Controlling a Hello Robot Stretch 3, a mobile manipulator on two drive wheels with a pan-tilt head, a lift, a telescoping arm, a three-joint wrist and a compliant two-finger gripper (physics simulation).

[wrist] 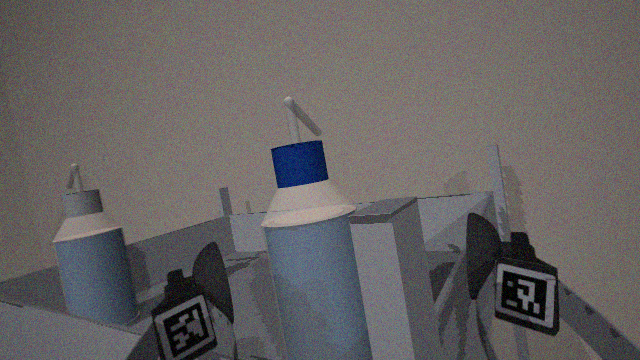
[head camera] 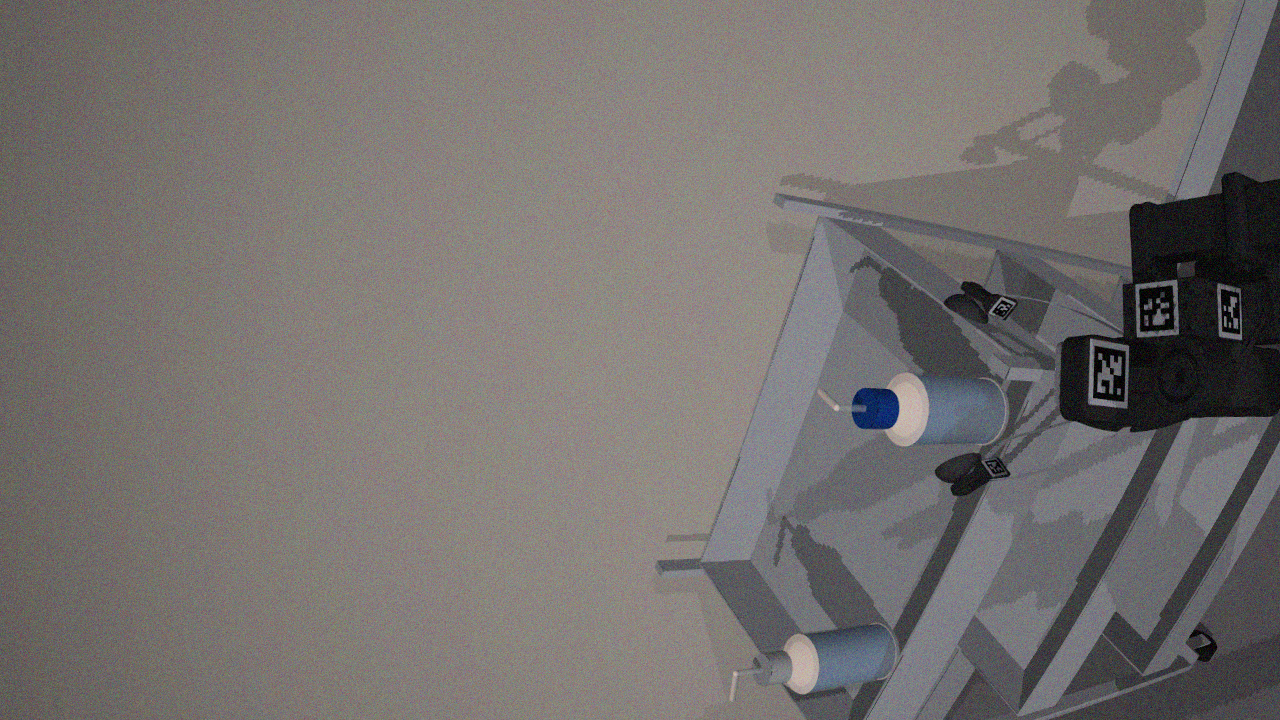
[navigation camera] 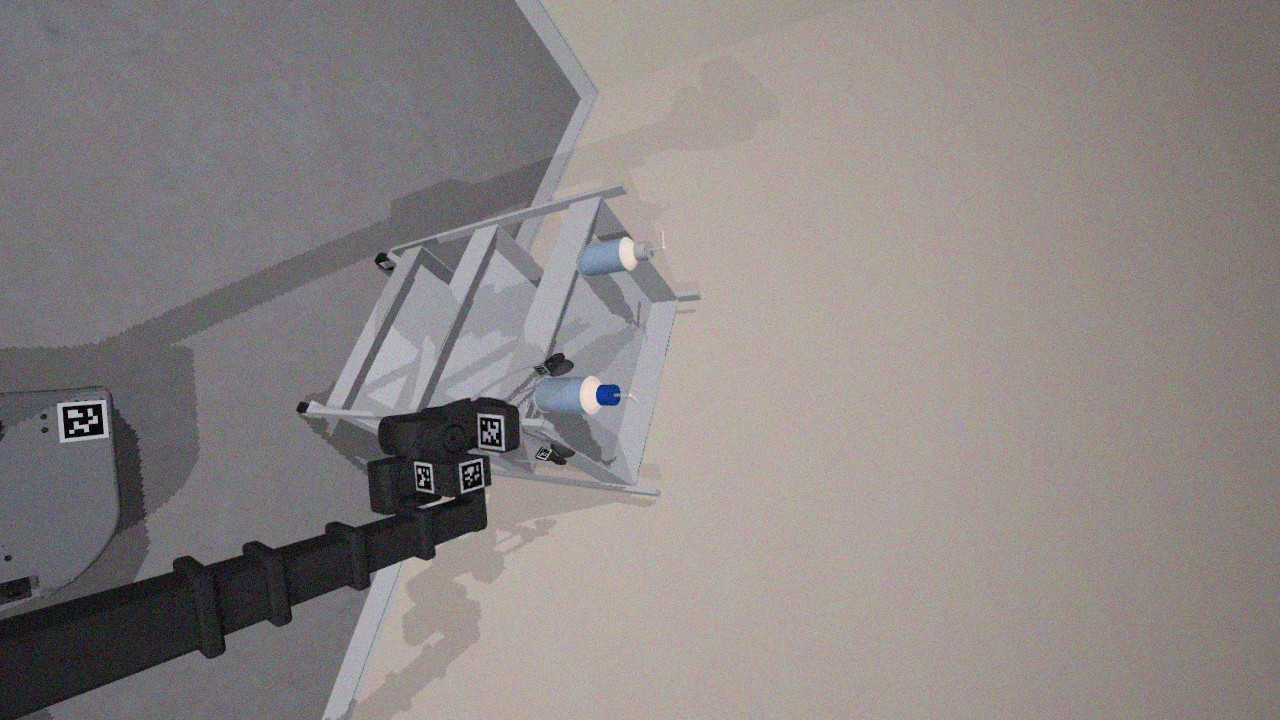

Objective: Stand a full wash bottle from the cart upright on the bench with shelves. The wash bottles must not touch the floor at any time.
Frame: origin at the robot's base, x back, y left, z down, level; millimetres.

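Seen in the pictures: gripper, fingertip midpoint: (wrist: 343,255) (head camera: 946,388) (navigation camera: 570,407).
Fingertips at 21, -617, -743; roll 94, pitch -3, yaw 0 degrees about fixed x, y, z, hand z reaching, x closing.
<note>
Pixels of each thing's top centre, then the offset from my fingertips to it, as dx, dy, dz. "spot": a spot on its surface instead.
- wash bottle with a blue cap, middle of its top: (wrist: 294,99) (head camera: 827,403) (navigation camera: 634,396) -14, -39, -94
- second bottle with a grey cap, middle of its top: (head camera: 729,679) (wrist: 72,164) (navigation camera: 666,243) -265, -164, -94
- cart's corner post, surface spot: (wrist: 382,285) spot: +8, +102, -22
A wash bottle with a blue cap (head camera: 957,410) (navigation camera: 572,394) (wrist: 315,280) stands in the top tray of the grey cart (head camera: 769,394) (navigation camera: 656,385) (wrist: 445,215), beside a corner post. Its body looks blue up to the pale shoulder. A second bottle with a grey cap (head camera: 850,653) (navigation camera: 608,256) (wrist: 95,270) stands at the tray's other side. My gripper (head camera: 966,386) (navigation camera: 555,409) (wrist: 343,255) is open. Its fingers are on either side of the blue-capped bottle, with a visible gap on each side in the wrist view. The bottle's base is hidden in the wrist view. The bench with shelves does not show.
The cart's corner post (wrist: 382,285) rises close to the right of the blue-capped bottle in the wrist view. The cart has lower shelves and stands near a wall (head camera: 358,358) (navigation camera: 939,358). My black arm (navigation camera: 304,564) reaches in from the lower left of the navigation view.
</note>
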